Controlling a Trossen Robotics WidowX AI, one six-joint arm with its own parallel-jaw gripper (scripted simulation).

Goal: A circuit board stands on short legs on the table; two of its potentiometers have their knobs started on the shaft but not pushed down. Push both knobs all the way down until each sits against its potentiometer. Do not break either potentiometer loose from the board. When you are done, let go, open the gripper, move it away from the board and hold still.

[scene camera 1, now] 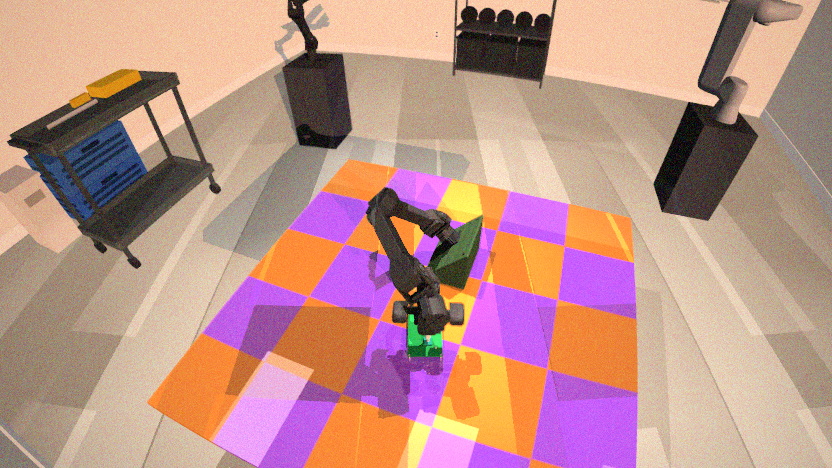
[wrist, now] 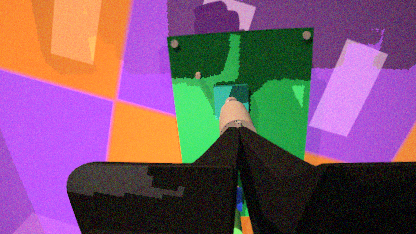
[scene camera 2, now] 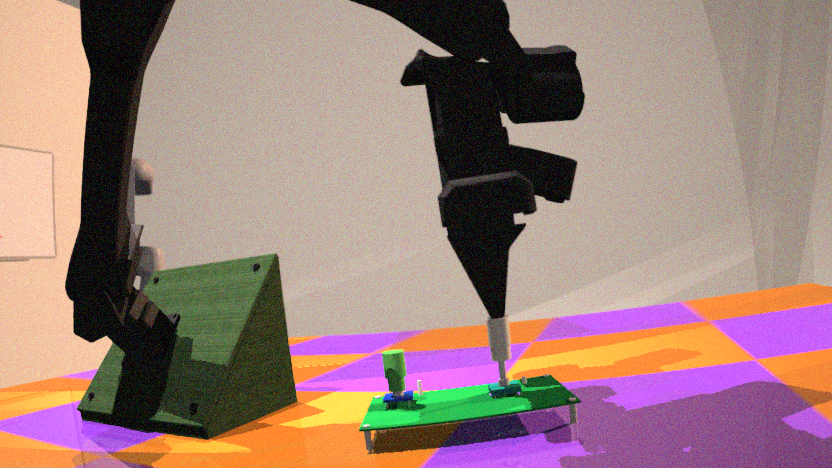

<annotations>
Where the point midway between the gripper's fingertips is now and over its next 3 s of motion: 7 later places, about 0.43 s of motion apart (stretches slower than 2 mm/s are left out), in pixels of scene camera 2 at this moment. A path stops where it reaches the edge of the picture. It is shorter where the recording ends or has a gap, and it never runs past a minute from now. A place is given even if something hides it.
The gripper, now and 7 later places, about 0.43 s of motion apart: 497, 317; 497, 320; 498, 325; 498, 329; 499, 333; 499, 336; 499, 337; 500, 339
</annotations>
